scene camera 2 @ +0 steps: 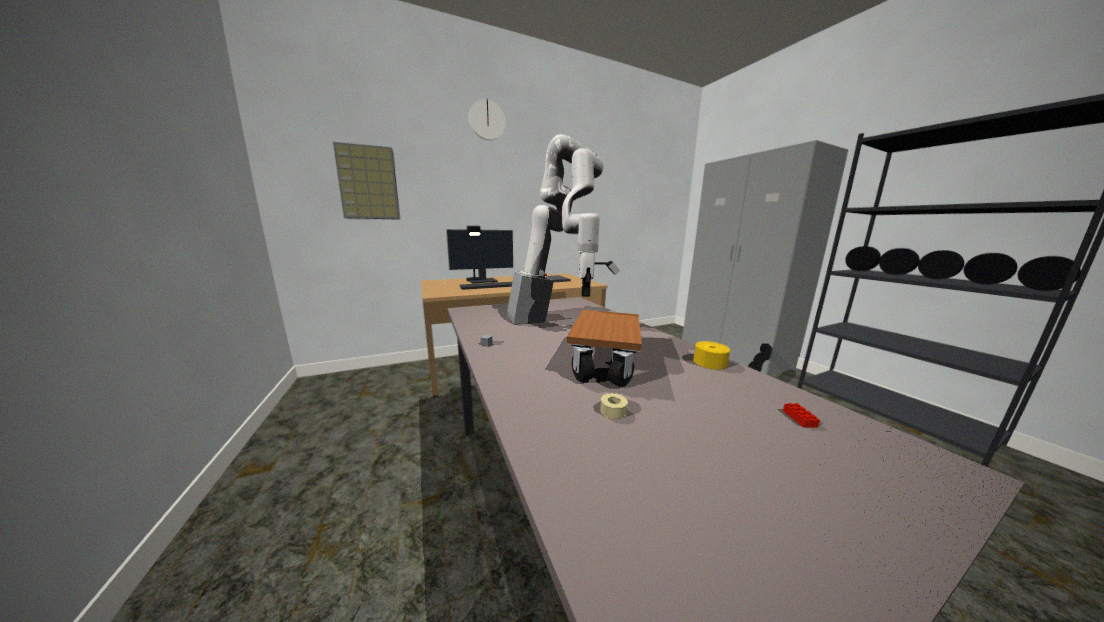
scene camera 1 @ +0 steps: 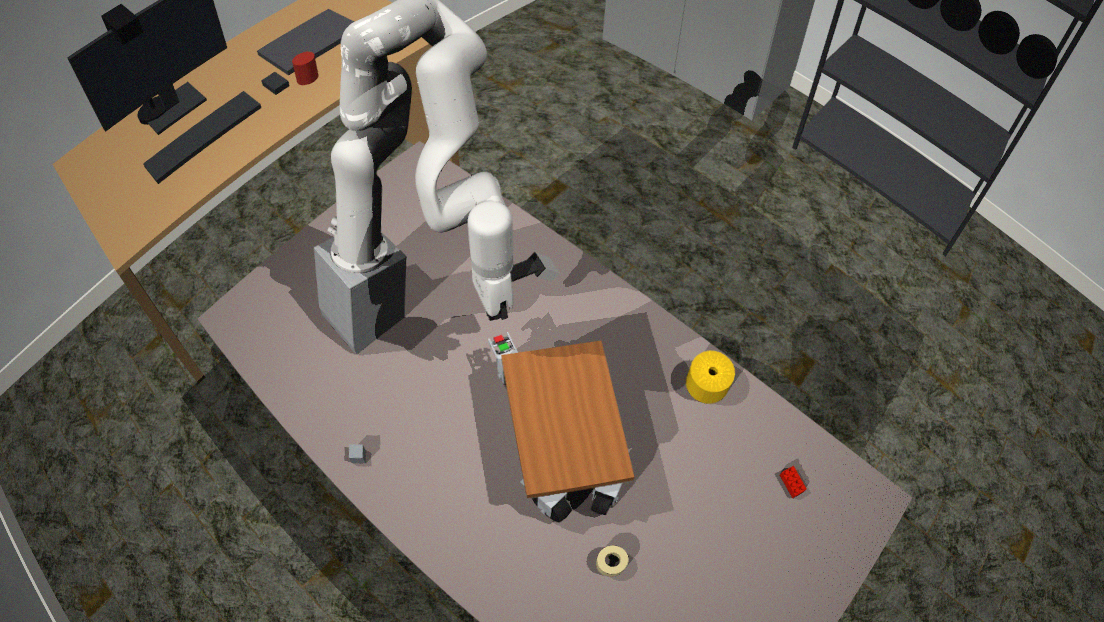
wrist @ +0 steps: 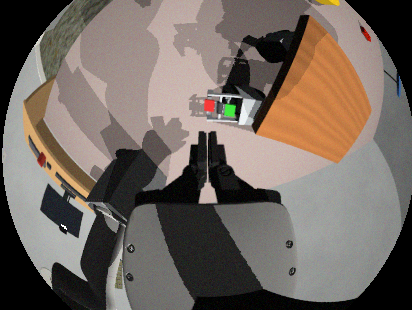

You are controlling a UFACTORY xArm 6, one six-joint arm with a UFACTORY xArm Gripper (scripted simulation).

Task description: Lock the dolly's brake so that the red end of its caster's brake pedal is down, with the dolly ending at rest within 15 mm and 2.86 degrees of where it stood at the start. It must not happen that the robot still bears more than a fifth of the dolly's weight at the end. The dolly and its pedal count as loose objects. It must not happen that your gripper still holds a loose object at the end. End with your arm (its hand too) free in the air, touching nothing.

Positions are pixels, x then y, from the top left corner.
Labels:
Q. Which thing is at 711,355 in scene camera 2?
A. A yellow spool.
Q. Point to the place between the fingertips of my gripper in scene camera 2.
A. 585,296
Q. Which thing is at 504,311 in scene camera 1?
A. My gripper.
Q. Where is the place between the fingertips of my gripper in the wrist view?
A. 207,142

